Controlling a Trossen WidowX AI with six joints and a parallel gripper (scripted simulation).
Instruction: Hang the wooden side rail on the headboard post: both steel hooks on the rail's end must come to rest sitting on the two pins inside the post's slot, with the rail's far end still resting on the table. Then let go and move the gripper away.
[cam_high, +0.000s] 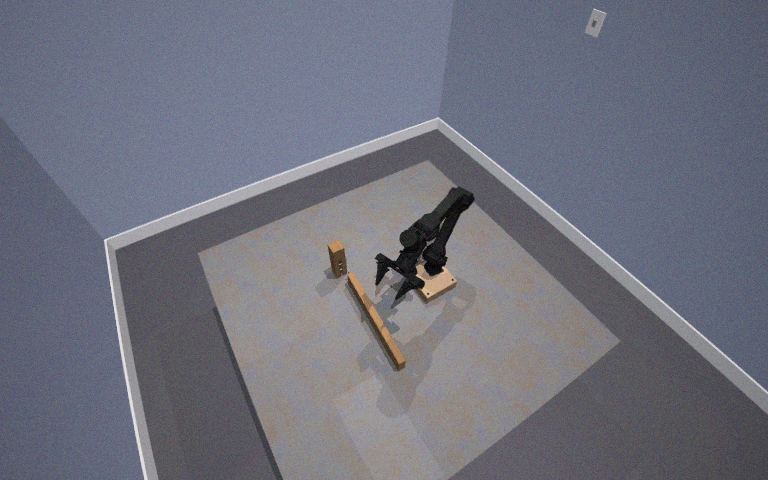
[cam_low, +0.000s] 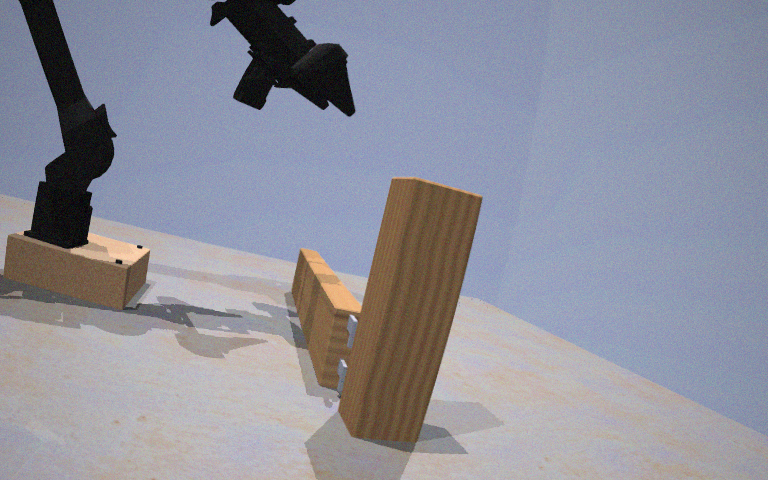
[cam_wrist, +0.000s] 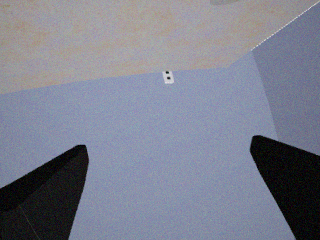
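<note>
My gripper tip is 32 cm to the left of the headboard post, 18 cm above it and 7 cm short of it.
</note>
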